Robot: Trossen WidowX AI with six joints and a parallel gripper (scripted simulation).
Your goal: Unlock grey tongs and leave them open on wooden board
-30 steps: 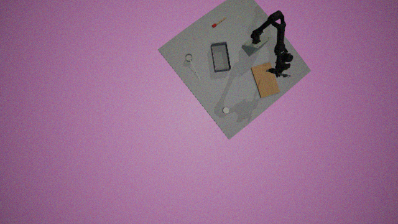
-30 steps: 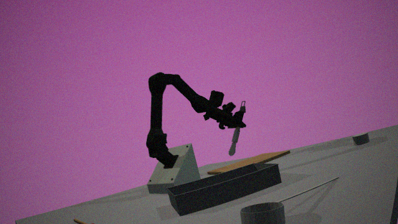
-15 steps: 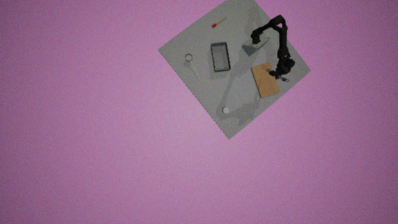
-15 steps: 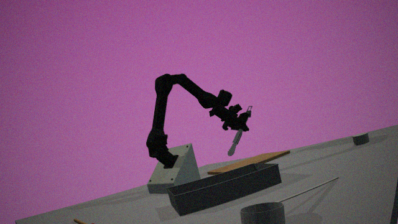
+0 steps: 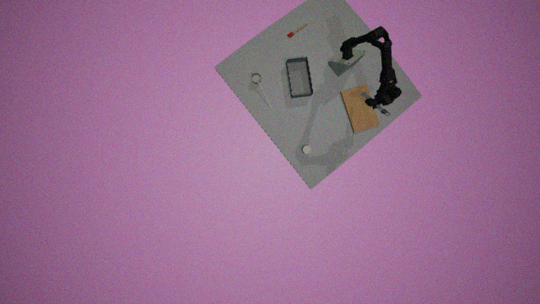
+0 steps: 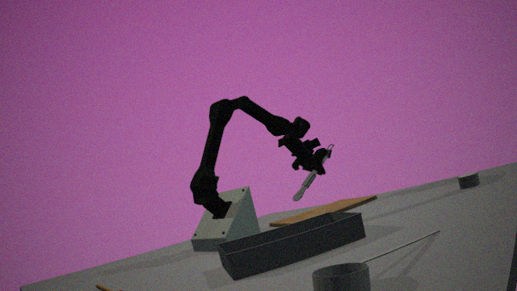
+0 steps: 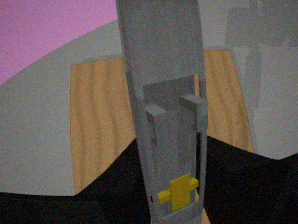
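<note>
Right now my gripper tip is 5 cm to the left of the wooden board and 14 cm above it. Round my gripper tip: dark roasting tin 28 cm ahead, 54 cm to the right, 12 cm below; then yellow lock piece 1 cm behind, 2 cm to the right, 3 cm above; then small white cup 57 cm ahead, 4 cm to the right, 13 cm below.
</note>
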